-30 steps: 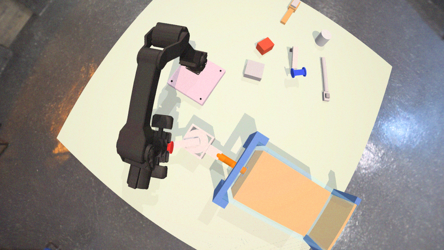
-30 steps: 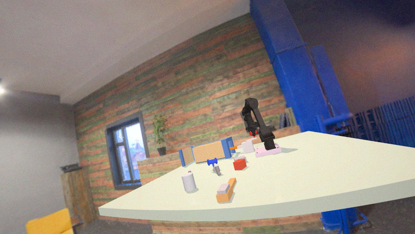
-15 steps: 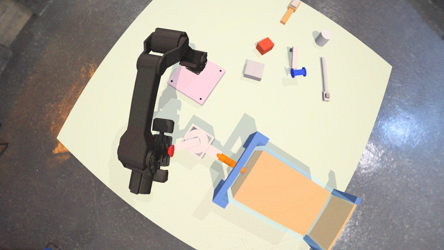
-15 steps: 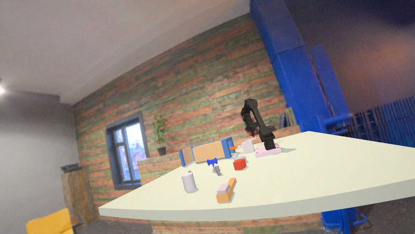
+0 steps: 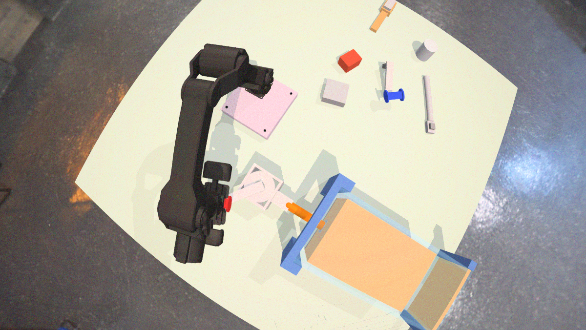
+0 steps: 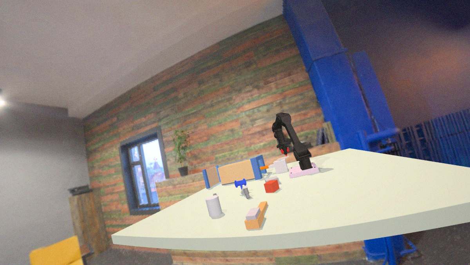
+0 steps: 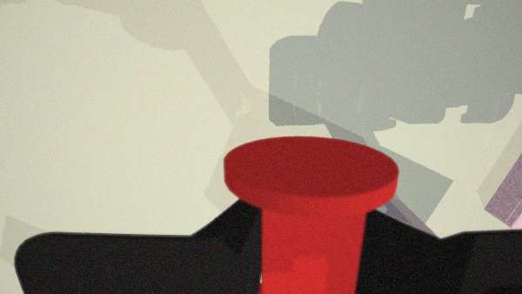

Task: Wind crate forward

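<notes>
The crank handle with red knob lies 30 mm to the left of my gripper tip, 20 mm ahead of it and 10 mm below it. Also, from my gripper tip: grey block: 450 mm to the left, 100 mm below, 100 mm ahead; blue steel frame: 220 mm ahead, 80 mm to the left, 10 mm below; grey winch: 80 mm below, 70 mm to the left, 40 mm ahead.
</notes>
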